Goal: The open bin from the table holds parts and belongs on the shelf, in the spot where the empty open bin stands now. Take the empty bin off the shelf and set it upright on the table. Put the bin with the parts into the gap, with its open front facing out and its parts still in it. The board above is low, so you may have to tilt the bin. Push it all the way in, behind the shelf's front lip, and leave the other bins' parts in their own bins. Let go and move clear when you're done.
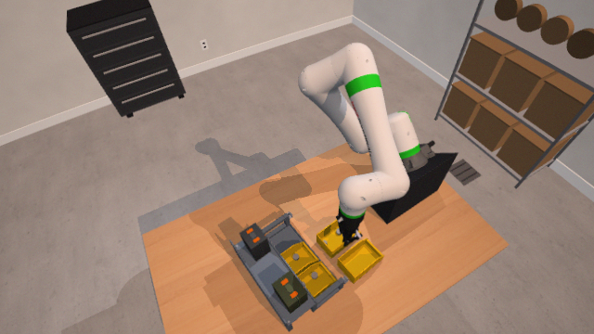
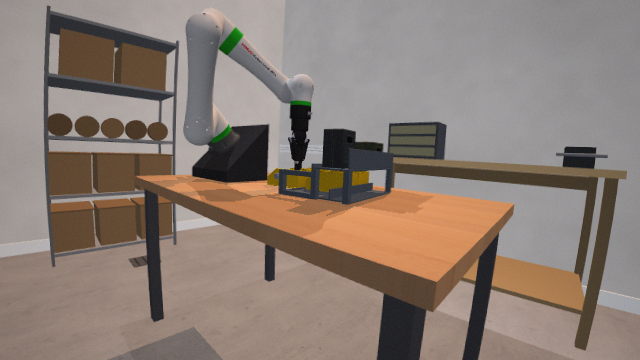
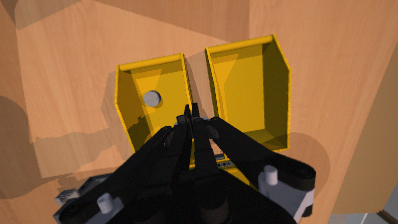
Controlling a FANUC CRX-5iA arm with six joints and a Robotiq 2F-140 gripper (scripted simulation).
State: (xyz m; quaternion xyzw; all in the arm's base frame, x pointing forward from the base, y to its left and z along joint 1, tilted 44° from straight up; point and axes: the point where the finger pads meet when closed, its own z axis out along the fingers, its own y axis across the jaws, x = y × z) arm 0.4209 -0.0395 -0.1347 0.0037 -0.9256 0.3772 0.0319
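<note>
The grey round part is 30 mm behind my hand, 70 mm to the right of it and 70 mm below it. Round my hand: grey shelf (250 mm ahead, 60 mm to the right, 10 mm below).
</note>
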